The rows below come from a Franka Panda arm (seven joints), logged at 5 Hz.
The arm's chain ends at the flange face. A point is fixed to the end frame.
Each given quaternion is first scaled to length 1.
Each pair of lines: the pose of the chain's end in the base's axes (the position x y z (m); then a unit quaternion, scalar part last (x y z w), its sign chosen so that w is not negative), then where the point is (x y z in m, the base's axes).
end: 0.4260 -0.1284 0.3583 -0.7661 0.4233 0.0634 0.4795
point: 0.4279 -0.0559 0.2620
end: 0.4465 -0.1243 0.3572 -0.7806 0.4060 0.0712 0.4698
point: 0.4448 -0.0537 0.2595
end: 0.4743 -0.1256 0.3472 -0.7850 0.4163 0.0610 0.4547
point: 0.4735 -0.0587 0.2469
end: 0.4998 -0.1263 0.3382 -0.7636 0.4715 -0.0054 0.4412
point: 0.5135 -0.0670 0.2342
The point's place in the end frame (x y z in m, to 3 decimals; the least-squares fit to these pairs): 0.007 0.051 0.109
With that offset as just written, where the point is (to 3 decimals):
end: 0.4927 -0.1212 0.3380 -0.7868 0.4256 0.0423 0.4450
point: 0.495 -0.058 0.236
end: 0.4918 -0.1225 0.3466 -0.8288 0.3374 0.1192 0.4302
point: 0.473 -0.060 0.245
